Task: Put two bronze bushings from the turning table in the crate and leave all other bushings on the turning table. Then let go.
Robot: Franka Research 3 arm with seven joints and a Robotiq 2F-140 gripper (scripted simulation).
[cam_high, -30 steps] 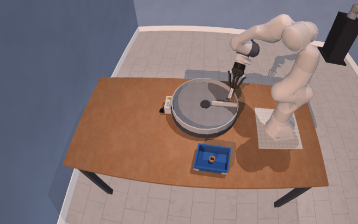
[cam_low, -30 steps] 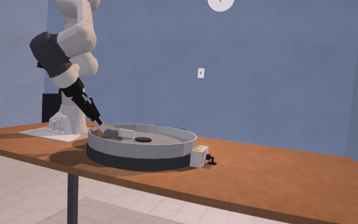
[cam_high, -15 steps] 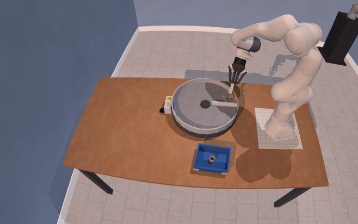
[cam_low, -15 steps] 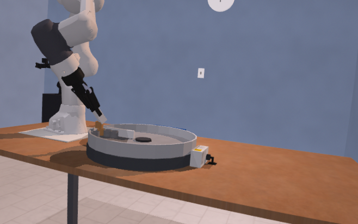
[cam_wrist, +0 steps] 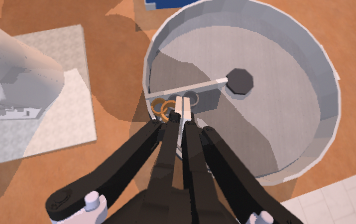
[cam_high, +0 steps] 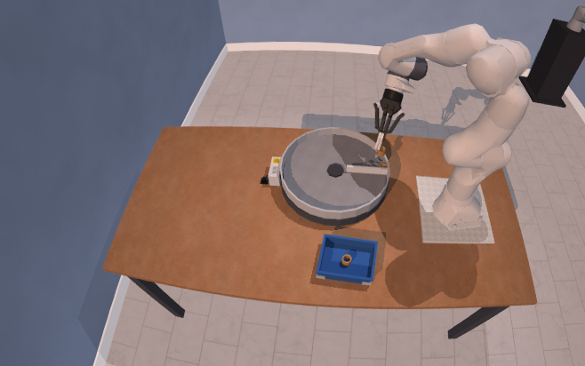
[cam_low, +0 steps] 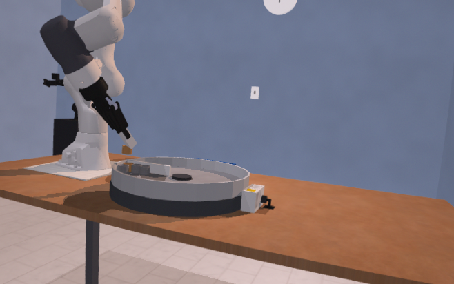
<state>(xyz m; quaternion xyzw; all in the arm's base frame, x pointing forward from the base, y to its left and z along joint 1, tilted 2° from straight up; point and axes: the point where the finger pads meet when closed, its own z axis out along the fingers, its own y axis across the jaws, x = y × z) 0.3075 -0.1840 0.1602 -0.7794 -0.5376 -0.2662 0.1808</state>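
Right now the blue crate is 10 cm ahead of my hand, 43 cm to the left of it and 14 cm below it. The rest, counted from my hand: grey turning table: 16 cm ahead, 7 cm to the left, 11 cm below.
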